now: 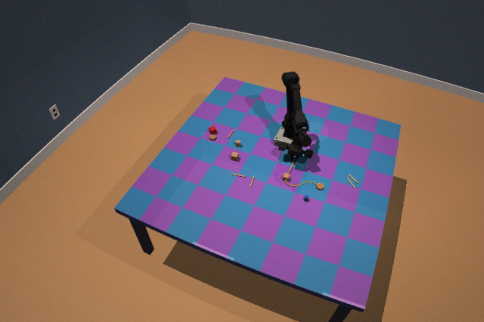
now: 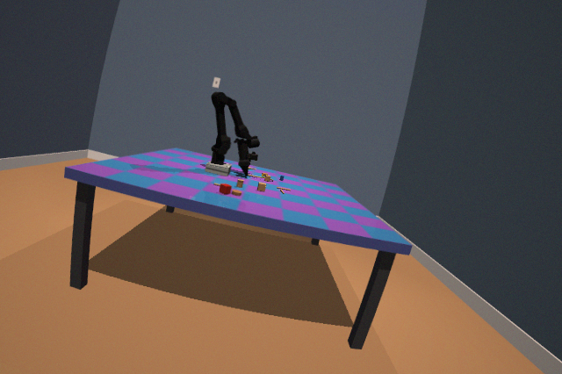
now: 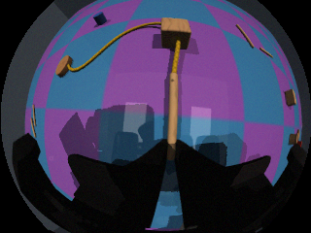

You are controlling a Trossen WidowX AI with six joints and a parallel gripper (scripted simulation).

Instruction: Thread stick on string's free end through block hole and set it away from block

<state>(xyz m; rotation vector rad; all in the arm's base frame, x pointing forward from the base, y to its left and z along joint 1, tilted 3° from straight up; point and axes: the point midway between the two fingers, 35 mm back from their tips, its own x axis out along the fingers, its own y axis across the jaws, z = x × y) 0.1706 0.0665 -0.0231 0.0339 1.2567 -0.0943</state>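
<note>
My gripper tip is now 40 mm short of the thin wooden stick and 10 mm below it. From my gripper tip the other things lie so: wooden cylinder (340 mm to the right, 50 mm behind, 20 mm above); then blue object (230 mm ahead, 120 mm to the left, 10 mm above); then round wooden button (170 mm to the left, 120 mm ahead, 10 mm above).
</note>
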